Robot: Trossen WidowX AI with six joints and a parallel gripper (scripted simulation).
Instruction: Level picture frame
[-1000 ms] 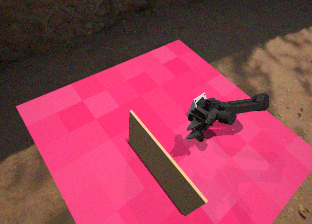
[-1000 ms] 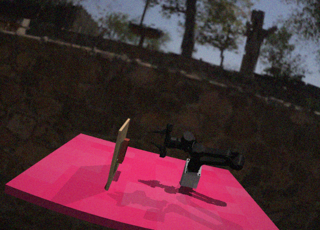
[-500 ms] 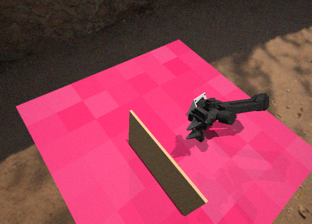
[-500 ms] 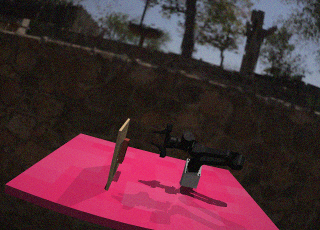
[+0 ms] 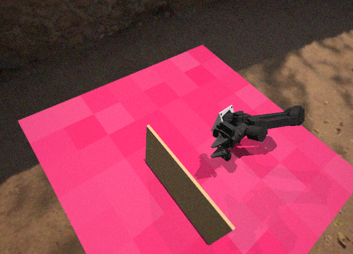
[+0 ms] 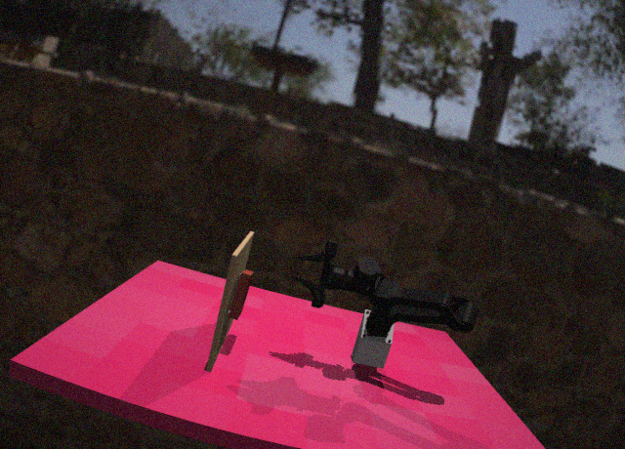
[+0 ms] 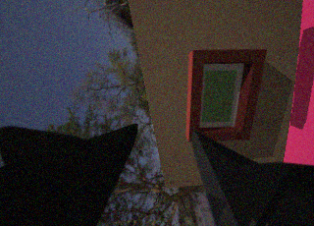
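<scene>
Now: gripper tip 13 cm short of the picture frame, 11 cm above it and 1 cm to the left of it. Also, from my gripper tip: tan wall panel 14 cm ahead, 12 cm below, 1 cm to the right.
</scene>
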